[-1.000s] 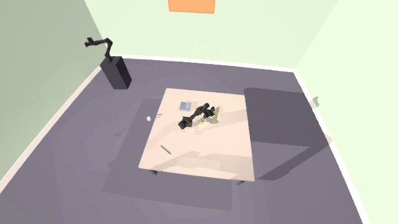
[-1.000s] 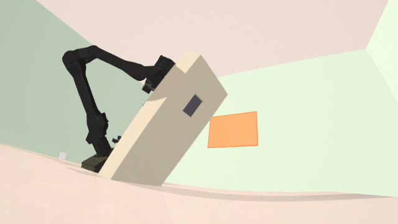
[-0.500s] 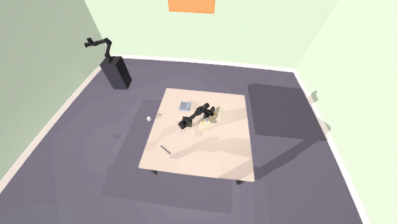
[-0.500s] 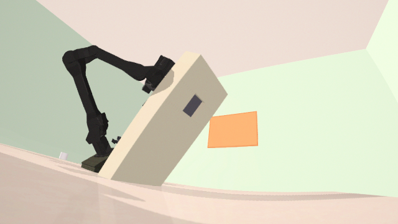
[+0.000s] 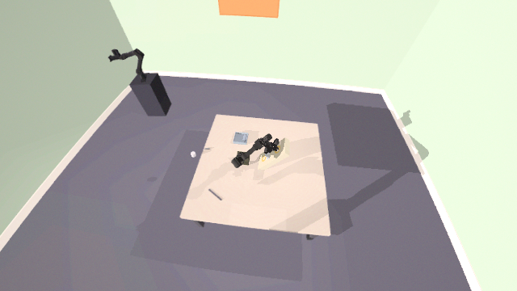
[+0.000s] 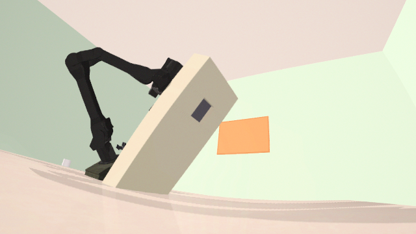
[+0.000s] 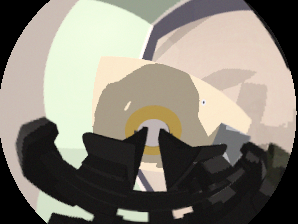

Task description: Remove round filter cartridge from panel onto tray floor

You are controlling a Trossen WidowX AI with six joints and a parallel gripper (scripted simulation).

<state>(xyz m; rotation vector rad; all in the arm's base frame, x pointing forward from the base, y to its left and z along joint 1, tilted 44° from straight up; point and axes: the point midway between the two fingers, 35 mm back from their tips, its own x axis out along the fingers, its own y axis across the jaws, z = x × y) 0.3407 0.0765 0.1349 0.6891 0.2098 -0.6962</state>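
Now: the cream service panel 8 cm below my gripper tip, 4 cm behind it and 1 cm to the left of it. From my gripper tip the other things lie so: small white cylinder: 88 cm behind, 22 cm below, 9 cm to the left; white round cartridge: 1 cm below, 1 cm ahead; tray: 39 cm behind, 33 cm to the left, 23 cm below.
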